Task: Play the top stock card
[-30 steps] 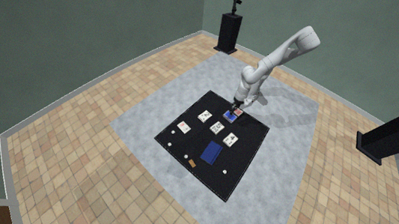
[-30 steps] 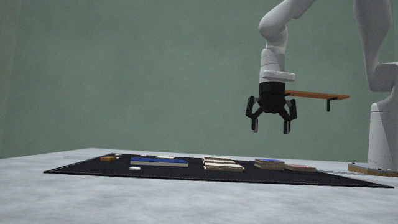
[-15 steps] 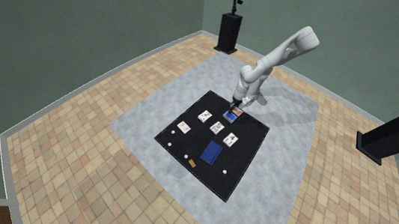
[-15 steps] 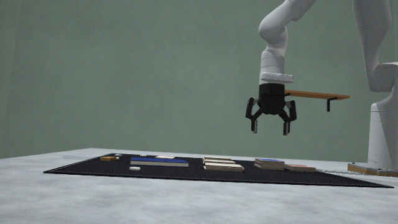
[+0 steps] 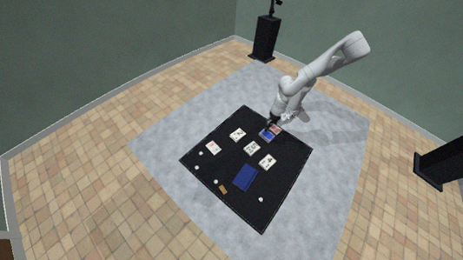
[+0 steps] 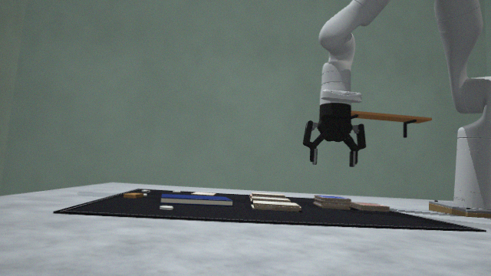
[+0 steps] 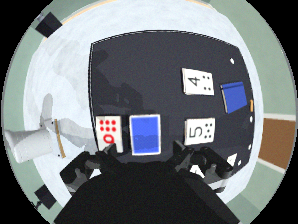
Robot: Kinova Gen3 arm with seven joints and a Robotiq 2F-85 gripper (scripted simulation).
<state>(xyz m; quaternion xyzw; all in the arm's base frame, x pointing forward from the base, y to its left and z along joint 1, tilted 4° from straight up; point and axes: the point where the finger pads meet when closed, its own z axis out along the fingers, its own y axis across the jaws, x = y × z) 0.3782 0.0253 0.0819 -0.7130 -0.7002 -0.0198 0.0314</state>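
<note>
Right now the blue-backed card is 8 cm below my hand.
</note>
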